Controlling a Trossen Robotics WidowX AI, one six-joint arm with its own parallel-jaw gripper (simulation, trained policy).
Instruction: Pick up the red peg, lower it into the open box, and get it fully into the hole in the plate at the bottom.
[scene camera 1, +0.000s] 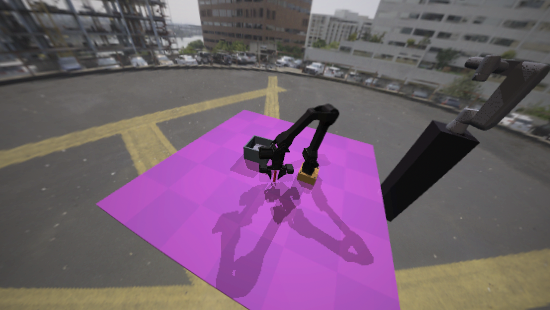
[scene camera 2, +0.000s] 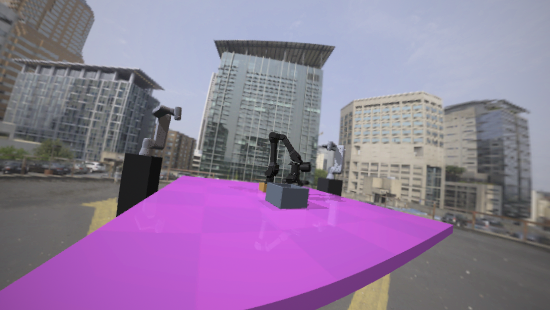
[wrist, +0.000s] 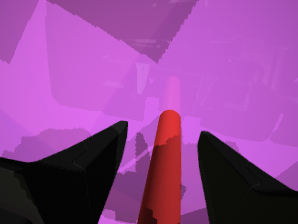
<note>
In view: my gripper (wrist: 163, 133) and a grey box (scene camera 2: 284, 196).
The wrist view does not show the grey box: it is out of frame.
</note>
